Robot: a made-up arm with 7 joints. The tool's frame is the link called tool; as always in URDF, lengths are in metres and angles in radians. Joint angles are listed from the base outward. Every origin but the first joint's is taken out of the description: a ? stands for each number. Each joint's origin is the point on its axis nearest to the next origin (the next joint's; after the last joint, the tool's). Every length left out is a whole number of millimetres.
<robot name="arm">
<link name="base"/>
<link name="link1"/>
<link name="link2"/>
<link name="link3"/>
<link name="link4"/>
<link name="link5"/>
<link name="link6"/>
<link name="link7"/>
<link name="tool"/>
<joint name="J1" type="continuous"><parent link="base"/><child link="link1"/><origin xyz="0.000 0.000 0.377"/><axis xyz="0 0 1"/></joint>
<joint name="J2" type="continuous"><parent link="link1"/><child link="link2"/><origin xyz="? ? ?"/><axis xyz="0 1 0"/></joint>
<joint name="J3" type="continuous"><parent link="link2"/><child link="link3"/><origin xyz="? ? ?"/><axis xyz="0 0 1"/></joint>
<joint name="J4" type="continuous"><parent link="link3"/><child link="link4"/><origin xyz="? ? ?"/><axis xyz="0 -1 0"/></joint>
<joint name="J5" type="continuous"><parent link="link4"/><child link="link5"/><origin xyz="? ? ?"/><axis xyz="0 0 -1"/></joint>
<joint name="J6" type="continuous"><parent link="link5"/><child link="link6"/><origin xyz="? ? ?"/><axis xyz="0 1 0"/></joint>
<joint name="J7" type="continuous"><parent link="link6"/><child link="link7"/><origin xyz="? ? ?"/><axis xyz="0 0 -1"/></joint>
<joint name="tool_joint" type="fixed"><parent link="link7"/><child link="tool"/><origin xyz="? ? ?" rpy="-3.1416 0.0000 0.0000"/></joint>
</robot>
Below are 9 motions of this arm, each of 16 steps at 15 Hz.
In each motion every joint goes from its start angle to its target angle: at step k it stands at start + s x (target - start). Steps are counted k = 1, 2, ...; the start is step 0. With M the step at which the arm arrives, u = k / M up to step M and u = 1 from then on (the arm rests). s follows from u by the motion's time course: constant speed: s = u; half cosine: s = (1 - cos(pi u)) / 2; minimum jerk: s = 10 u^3 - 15 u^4 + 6 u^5.
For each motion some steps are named. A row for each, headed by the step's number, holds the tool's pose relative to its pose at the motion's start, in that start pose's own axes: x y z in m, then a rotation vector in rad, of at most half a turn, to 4 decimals.
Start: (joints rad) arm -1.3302 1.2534 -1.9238 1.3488 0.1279 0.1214 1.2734
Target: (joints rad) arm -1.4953 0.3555 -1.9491 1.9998 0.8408 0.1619 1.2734
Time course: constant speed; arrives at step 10
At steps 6, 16:
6: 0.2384 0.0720 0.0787 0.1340 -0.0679 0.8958
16: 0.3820 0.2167 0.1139 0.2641 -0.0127 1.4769

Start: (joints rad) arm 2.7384 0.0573 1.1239 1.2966 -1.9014 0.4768 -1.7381
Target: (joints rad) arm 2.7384 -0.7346 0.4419 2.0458 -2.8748 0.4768 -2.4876
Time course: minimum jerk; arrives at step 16
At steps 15, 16:
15: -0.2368 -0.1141 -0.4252 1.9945 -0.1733 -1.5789
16: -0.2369 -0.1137 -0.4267 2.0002 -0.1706 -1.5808

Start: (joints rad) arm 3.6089 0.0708 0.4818 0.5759 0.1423 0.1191 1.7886
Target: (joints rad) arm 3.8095 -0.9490 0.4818 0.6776 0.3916 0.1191 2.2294
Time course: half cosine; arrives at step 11
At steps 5, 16:
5: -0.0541 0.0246 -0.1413 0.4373 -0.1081 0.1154
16: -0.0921 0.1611 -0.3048 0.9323 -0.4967 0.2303

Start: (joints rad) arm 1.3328 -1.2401 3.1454 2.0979 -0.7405 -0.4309 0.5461
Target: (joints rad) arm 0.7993 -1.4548 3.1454 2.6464 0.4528 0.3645 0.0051
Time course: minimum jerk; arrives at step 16
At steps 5, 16:
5: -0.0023 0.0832 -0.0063 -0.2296 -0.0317 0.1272
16: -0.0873 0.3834 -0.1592 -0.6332 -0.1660 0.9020

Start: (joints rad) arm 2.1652 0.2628 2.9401 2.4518 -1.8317 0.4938 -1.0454
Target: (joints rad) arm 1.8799 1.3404 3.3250 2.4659 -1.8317 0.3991 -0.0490
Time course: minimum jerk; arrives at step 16
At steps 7, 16:
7: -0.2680 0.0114 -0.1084 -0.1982 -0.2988 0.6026
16: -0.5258 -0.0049 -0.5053 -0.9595 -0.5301 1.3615

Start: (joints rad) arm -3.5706 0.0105 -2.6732 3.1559 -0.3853 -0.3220 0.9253
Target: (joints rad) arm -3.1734 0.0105 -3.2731 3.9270 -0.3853 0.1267 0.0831
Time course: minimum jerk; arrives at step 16
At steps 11, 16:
11: 0.1323 -0.1252 -0.0524 -0.0061 0.2981 -0.8688
16: 0.1521 -0.1544 -0.0778 -0.0280 0.3690 -1.0422

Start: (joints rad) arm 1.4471 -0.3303 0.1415 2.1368 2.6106 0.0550 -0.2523
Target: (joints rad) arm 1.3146 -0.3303 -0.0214 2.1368 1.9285 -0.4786 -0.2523
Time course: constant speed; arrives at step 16
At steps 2, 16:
2: 0.0110 -0.0099 -0.0047 -0.0007 0.0847 -0.1096
16: 0.0470 -0.0982 -0.0576 0.1514 0.7344 -0.8363

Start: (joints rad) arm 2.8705 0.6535 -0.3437 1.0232 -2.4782 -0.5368 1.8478
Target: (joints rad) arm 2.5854 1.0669 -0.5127 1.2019 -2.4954 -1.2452 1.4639
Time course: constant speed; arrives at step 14
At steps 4, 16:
4: -0.0233 0.0333 0.0171 0.1886 -0.1075 0.0078
16: -0.0960 0.1081 0.0543 0.7207 -0.1987 0.0704

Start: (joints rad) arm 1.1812 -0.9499 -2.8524 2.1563 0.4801 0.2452 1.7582
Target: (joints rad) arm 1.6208 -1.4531 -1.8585 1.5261 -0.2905 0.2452 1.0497
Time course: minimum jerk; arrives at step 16
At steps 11, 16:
11: -0.0993 0.5712 0.0008 -1.1158 -0.8066 -0.8713
16: -0.1200 0.6495 -0.0794 -1.2132 -1.1691 -0.9830

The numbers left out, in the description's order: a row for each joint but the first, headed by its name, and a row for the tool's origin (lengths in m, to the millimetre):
J2: 0.000 0.000 0.000
J3: 0.000 0.000 0.346
J4: 0.049 0.000 0.000
J5: 0.061 0.000 -0.270
J6: 0.000 0.000 0.000
J7: 0.053 0.000 -0.067
tool: 0.000 0.000 0.000

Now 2 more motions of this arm.
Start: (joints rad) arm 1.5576 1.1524 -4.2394 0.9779 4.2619 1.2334 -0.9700
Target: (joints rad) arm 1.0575 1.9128 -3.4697 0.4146 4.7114 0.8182 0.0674
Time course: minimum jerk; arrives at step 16
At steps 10, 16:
10: -0.0400 -0.1289 -0.1967 -0.4657 0.5068 1.0828
16: -0.0184 -0.1910 -0.2719 -0.6480 0.6662 1.3737

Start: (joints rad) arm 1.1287 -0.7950 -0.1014 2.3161 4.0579 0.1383 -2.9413
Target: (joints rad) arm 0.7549 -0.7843 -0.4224 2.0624 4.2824 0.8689 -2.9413
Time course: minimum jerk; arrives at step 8
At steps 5, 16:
5: 0.0376 0.0353 0.0117 0.0009 0.6415 -0.3269
16: 0.0645 0.0348 0.0028 0.0530 0.9039 -0.4599

